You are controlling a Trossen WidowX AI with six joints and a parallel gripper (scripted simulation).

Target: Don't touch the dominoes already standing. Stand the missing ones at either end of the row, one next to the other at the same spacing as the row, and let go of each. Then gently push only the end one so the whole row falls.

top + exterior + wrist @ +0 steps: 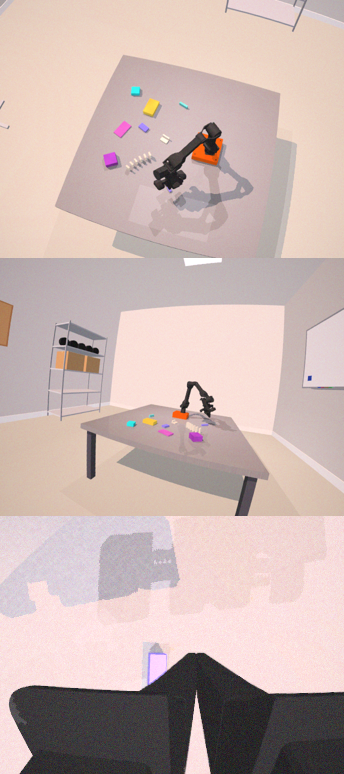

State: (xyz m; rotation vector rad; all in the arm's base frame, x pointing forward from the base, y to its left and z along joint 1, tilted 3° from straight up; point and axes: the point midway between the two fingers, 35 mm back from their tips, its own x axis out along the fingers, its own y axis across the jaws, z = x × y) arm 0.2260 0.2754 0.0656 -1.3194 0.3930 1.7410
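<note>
Right now the cyan bar is 2 cm behind my gripper tip, 63 cm to the right of it and 8 cm below it. Round my gripper tip: yellow block 20 cm ahead, 58 cm to the right, 7 cm below; then magenta slab 37 cm ahead, 40 cm to the right, 8 cm below; then purple cube 40 cm ahead, 16 cm to the right, 7 cm below.
</note>
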